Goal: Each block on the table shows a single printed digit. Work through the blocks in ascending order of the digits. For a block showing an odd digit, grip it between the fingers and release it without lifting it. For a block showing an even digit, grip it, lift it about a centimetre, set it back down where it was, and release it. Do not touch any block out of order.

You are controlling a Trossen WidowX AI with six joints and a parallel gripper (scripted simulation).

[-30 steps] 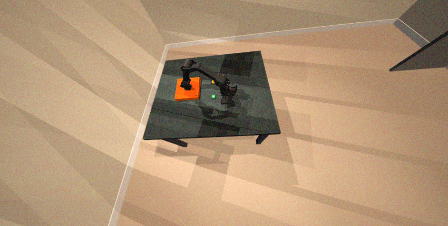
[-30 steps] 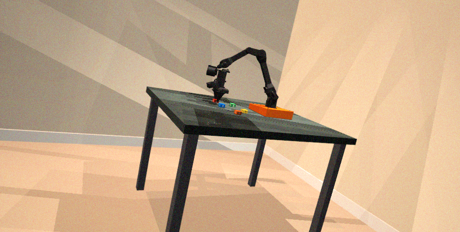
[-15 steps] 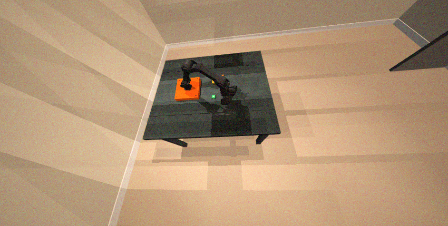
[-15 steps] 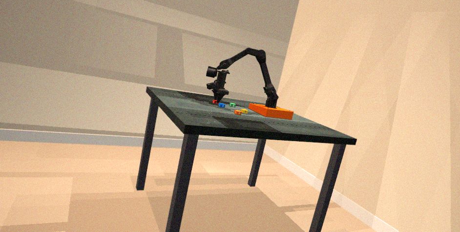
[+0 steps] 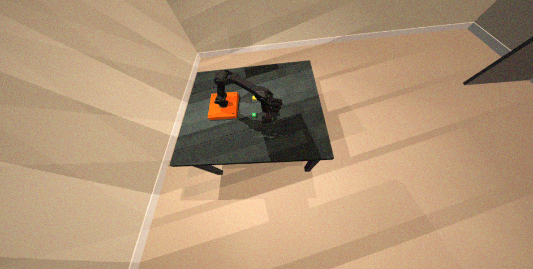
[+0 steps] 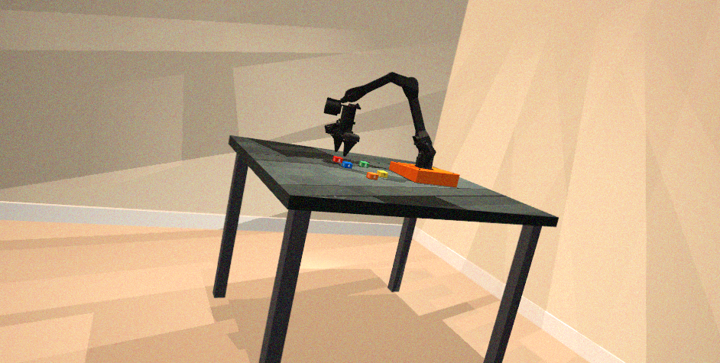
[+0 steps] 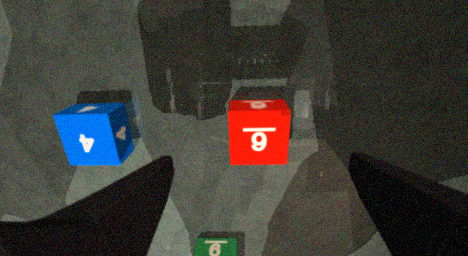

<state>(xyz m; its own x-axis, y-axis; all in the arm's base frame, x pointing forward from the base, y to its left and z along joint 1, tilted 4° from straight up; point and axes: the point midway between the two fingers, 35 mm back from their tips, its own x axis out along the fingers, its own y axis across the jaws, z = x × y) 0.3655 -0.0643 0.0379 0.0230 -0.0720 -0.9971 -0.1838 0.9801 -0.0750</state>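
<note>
Right now my gripper tip is 2 cm above the red block. From my gripper tip the other things lie so: yellow block 14 cm behind, 17 cm to the left, 2 cm below; blue block 1 cm behind, 10 cm to the left, 2 cm below; green block 11 cm behind, 1 cm to the left, 2 cm below.
</note>
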